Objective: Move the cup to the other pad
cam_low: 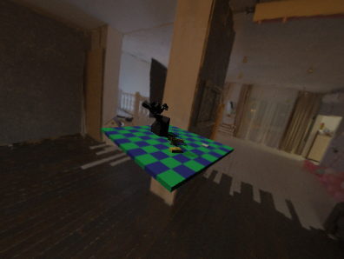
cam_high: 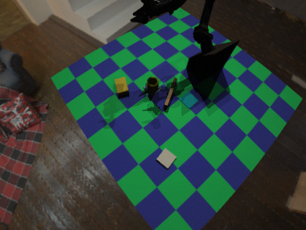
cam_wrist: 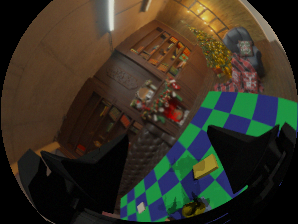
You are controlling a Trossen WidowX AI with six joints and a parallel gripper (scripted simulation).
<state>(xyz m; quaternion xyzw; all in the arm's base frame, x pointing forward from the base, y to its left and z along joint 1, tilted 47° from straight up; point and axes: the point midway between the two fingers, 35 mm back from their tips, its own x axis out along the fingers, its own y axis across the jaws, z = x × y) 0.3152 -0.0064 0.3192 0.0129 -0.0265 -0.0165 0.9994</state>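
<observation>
Now: the cup 330 mm below my gripper tip and 200 mm to the left of it. Also, from my gripper tip: cyan pad (390 mm to the left, 370 mm below, 140 mm behind); yellow block (350 mm below, 170 mm ahead, 90 mm to the left); brown stick (350 mm below, 290 mm to the left, 70 mm behind).
</observation>
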